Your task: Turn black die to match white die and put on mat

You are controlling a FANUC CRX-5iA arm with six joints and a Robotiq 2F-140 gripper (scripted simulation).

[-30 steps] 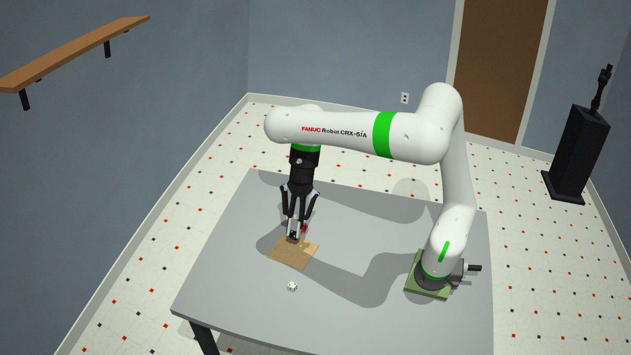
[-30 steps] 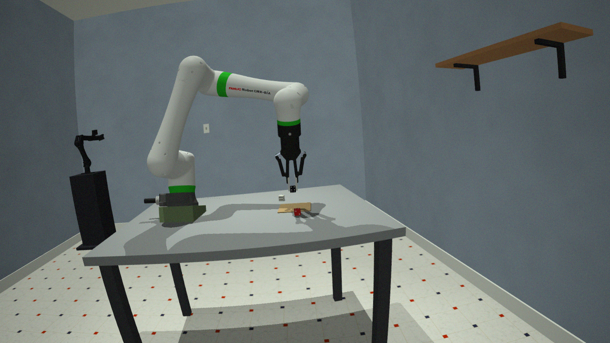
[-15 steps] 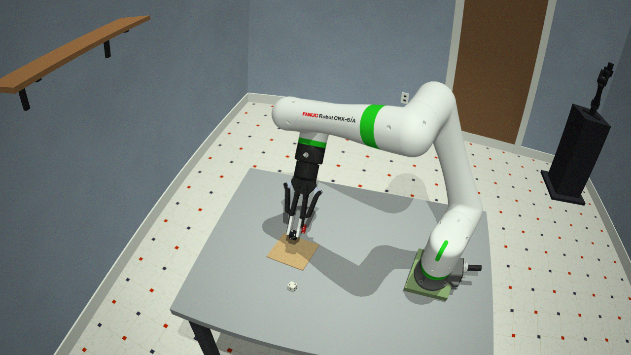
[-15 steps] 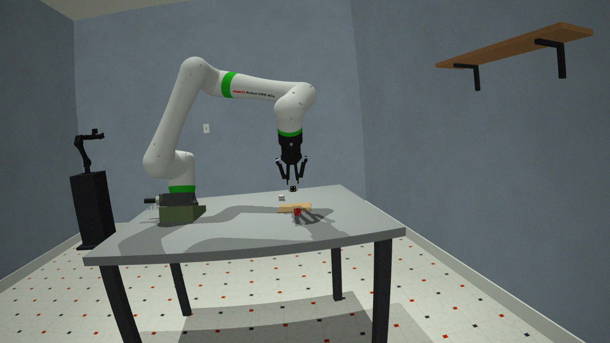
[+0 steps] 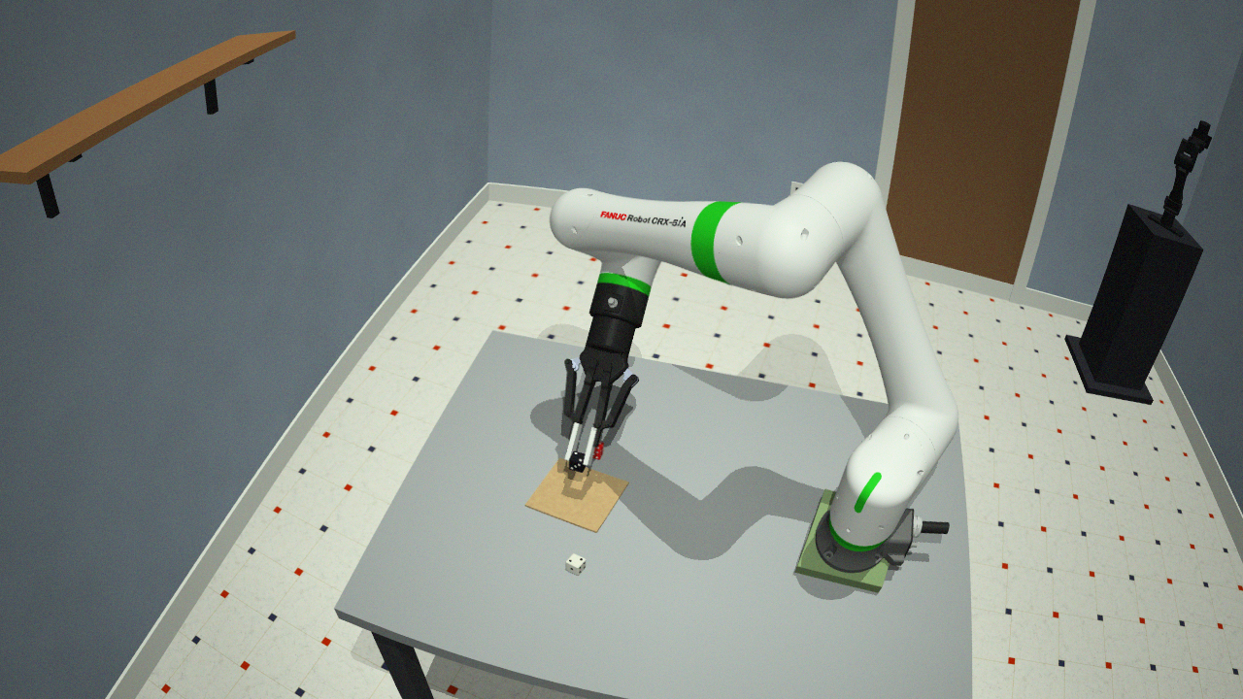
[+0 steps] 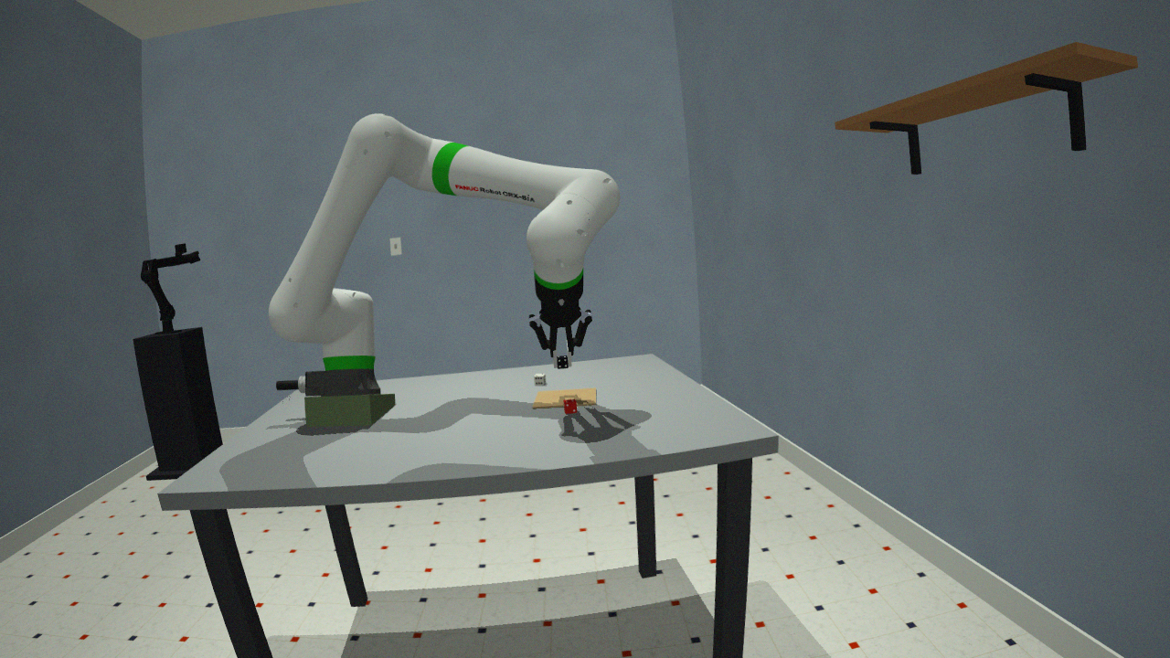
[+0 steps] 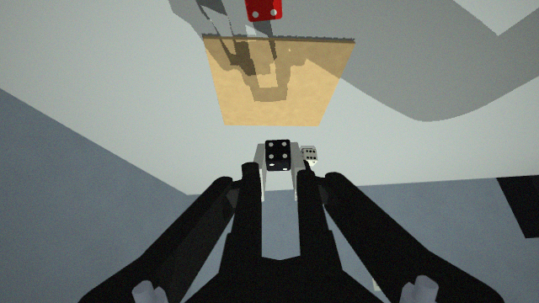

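Now: hand 20 mm to the right of the tan mat and 110 mm above it. Round my hand: black die: 20 mm to the left, 20 mm below; white die: 30 mm behind, 200 mm to the left, 100 mm below; red die: 90 mm to the right, 100 mm below.
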